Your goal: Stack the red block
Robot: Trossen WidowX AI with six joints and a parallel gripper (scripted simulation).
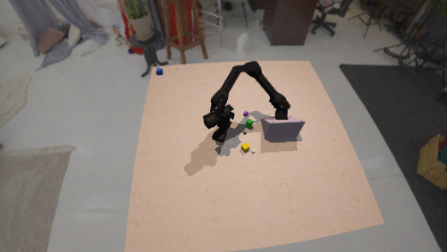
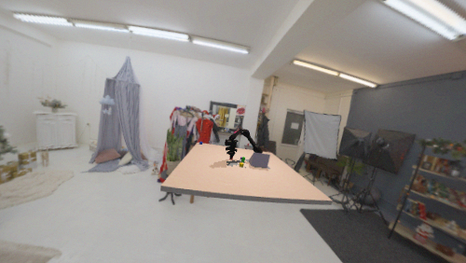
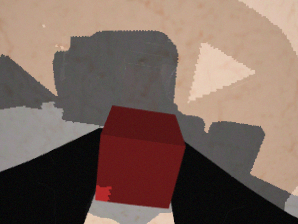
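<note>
My gripper tip is 13 cm past the purple block, 18 cm to the left of it and 3 cm above it. Round my gripper tip: blue block: 51 cm ahead, 56 cm to the right, 2 cm below; then red block: 1 cm above; then yellow block: 12 cm behind, 6 cm to the left, 3 cm below.
</note>
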